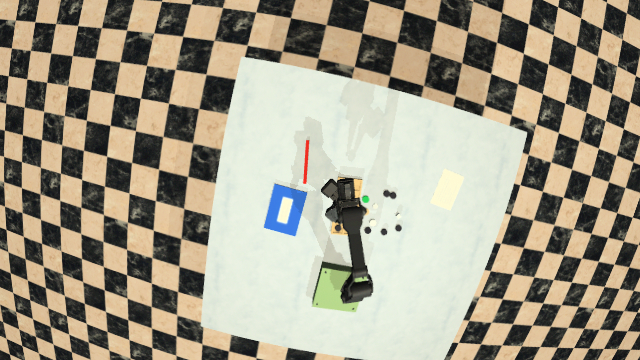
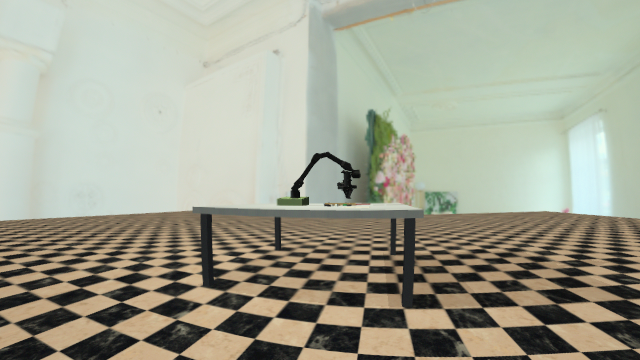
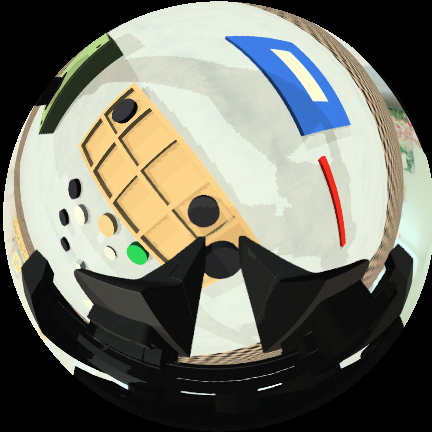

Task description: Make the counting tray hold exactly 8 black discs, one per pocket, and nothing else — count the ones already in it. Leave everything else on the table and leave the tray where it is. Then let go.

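The tan counting tray (image 1: 358, 188) (image 3: 160, 170) has two rows of pockets. One black disc (image 1: 338, 228) (image 3: 124, 110) sits in a pocket at the end near the arm's base, another black disc (image 3: 203, 210) in a pocket toward the far end. My gripper (image 2: 349, 197) (image 3: 221, 241) is shut on a third black disc (image 3: 222, 262), a little above the tray's far end pocket on the side of the blue frame; the arm hides this from above. Several loose black discs (image 1: 384, 231) (image 3: 74, 188) lie beside the tray, two of them (image 1: 386, 193) (image 1: 393, 195) touching or nearly so.
Beside the tray lie a green disc (image 1: 365, 199) (image 3: 137, 253), a tan disc (image 3: 107, 224), a white disc (image 1: 373, 223) (image 3: 80, 214), a small cream disc (image 1: 375, 206) (image 3: 110, 252) and a small white block (image 1: 398, 215). Across are a blue frame (image 1: 274, 207) (image 3: 295, 90) and a red bar (image 1: 306, 162) (image 3: 335, 200).
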